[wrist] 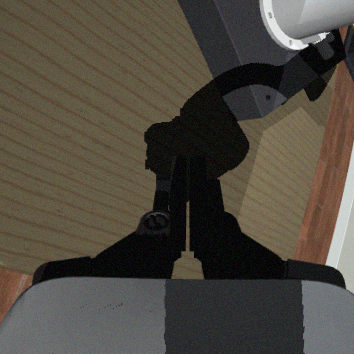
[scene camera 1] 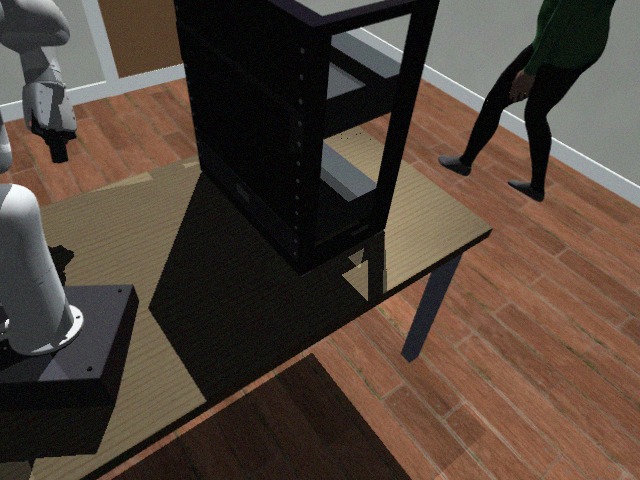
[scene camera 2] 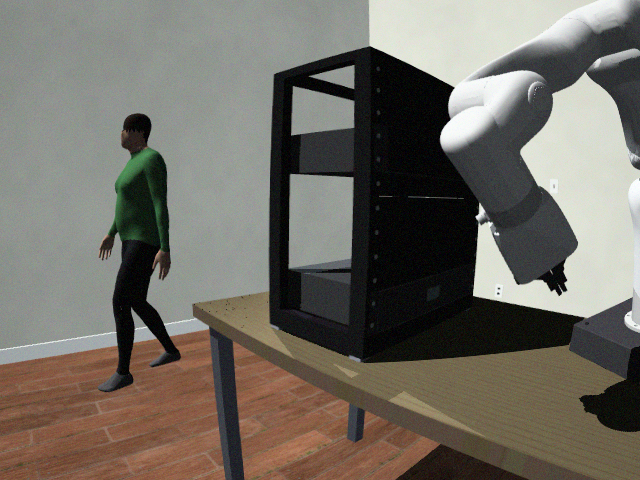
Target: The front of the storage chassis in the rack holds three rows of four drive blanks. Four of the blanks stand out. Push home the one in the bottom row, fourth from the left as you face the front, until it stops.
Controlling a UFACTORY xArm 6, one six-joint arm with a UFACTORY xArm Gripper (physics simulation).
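Pixels of known places: gripper, fingertip midpoint: (wrist: pixel 187 177) (scene camera 1: pixel 60 162) (scene camera 2: pixel 559 287); arm's base, link origin: (wrist: pixel 288 10) (scene camera 1: pixel 48 330).
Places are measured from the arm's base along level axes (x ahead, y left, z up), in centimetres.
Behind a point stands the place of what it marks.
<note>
The black rack (scene camera 1: pixel 242 118) {x 45.6, y 9.5, z 30.8 cm} (scene camera 2: pixel 363 206) {x 45.7, y 46.6, z 21.3 cm} stands on the table. Through its open side, an upper grey box (scene camera 2: pixel 325 152) {x 59.0, y 45.9, z 32.0 cm} and a lower grey box (scene camera 2: pixel 325 299) {x 58.7, y 45.3, z 0.9 cm} show inside; I cannot tell which is the storage chassis. The drive blanks and the chassis front with its three rows do not show in any view. My gripper (scene camera 1: pixel 59 158) {x 10.7, y 36.6, z 11.6 cm} (scene camera 2: pixel 561 290) {x 10.7, y 36.6, z 11.6 cm} (wrist: pixel 187 177) {x 10.7, y 36.6, z 11.6 cm} is shut and empty, its fingers pointing down. It is in the air above the table, apart from the rack, on the side toward the robot base. In the wrist view the fingers lie close together over table and shadow.
The wooden table (scene camera 1: pixel 439 211) {x 101.1, y 1.8, z -8.7 cm} (scene camera 2: pixel 465 392) {x 23.0, y 40.6, z -8.7 cm} (wrist: pixel 65 125) {x 14.7, y 33.4, z -8.7 cm} bears the rack and the dark robot base (scene camera 1: pixel 111 320) {x 11.0, y -2.6, z -0.4 cm} (scene camera 2: pixel 602 338) {x 8.5, y 10.3, z -2.9 cm} (wrist: pixel 240 45) {x 3.3, y 11.3, z -2.2 cm}. The rack's shadow falls across the table. A person in a green top (scene camera 1: pixel 576 43) (scene camera 2: pixel 142 191) stands on the floor beyond the table.
</note>
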